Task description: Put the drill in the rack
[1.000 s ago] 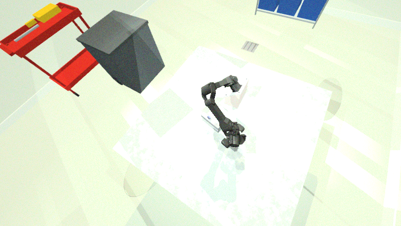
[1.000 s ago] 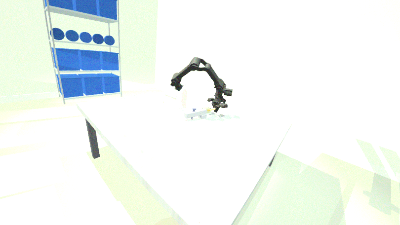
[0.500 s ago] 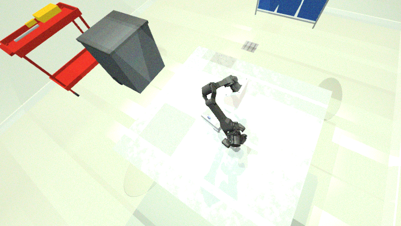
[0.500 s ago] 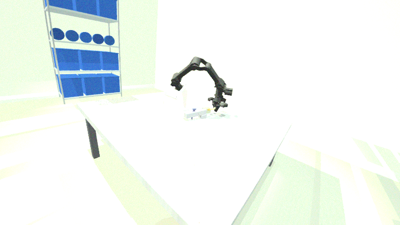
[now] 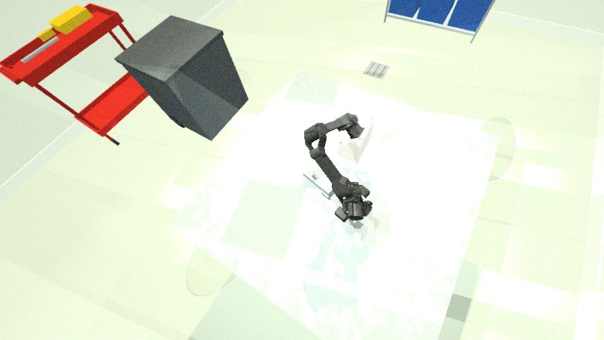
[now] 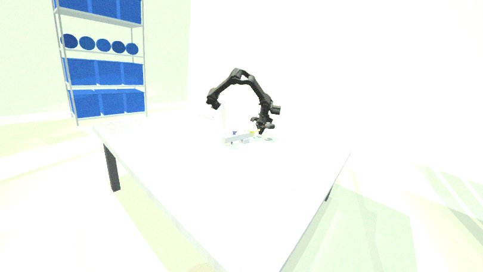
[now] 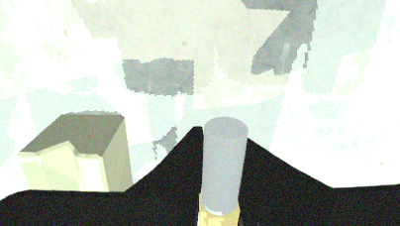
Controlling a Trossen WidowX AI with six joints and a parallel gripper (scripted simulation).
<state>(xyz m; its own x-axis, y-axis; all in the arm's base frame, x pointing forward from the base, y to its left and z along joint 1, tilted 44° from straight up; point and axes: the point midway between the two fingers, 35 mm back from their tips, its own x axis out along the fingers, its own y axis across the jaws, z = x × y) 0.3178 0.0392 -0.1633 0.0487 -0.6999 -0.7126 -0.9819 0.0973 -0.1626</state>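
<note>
The drill is 1 cm behind my gripper tip, 4 cm to the right of it and 3 cm above it. The rest, counted from my gripper tip: small blue key 4 cm behind, 23 cm to the right, 2 cm above; then pale holder block 3 cm behind, 20 cm to the right, 1 cm above; then olive block 8 cm behind, 3 cm to the right, 1 cm below.
</note>
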